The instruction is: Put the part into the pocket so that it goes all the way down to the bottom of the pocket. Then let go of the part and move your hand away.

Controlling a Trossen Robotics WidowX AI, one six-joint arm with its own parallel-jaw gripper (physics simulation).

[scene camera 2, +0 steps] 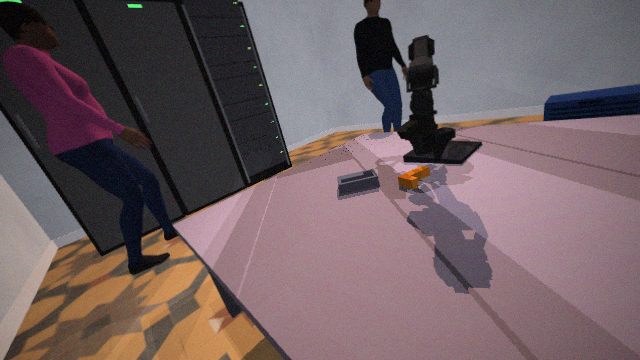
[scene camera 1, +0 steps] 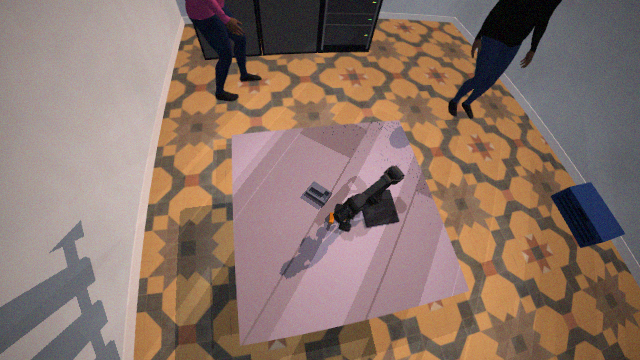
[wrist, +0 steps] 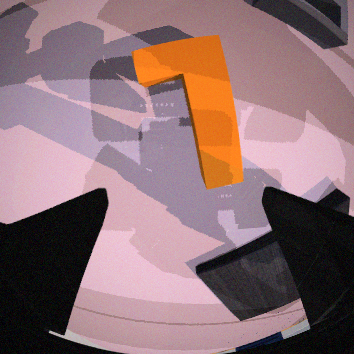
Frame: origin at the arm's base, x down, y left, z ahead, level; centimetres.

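Seen in the pictures: gripper, between the fingertips: [scene camera 2: 427,158] [scene camera 1: 345,219] [wrist: 186,195]; arm's base, origin of its link: [scene camera 2: 424,151] [scene camera 1: 371,200].
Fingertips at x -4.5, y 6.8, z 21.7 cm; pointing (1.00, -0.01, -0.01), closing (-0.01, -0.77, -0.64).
Note:
Offsets run from my fingertips to a thing's top centre. Level surfaces: height alone.
The orange L-shaped part @[dy -2.9, dx +3.9, dz +2.5 cm] [scene camera 1: 331,218] [scene camera 2: 411,179] [wrist: 212,110] lies flat on the table. The grey block with the pocket @[dy -22.7, dx +3.2, dz +7.5 cm] [scene camera 1: 316,194] [scene camera 2: 358,184] stands apart from it; in the wrist view part of the block [wrist: 300,20] shows at the top right. My gripper [scene camera 1: 341,218] [wrist: 186,195] is open and empty, above the table beside the part. In the wrist view the part is mostly beyond the fingertips, and the end of its long leg comes near the line between them, closer to the right finger. The pocket's bottom is not clearly visible.
The robot's black base plate [scene camera 1: 381,212] [scene camera 2: 462,152] [wrist: 250,285] sits on the pink table @[dx +6.8 cm] [scene camera 1: 280,310] [scene camera 2: 310,280]. The arm's shadow falls across the table and the part. Two people, dark cabinets [scene camera 1: 290,25] and a blue box [scene camera 1: 590,215] are beyond the table.

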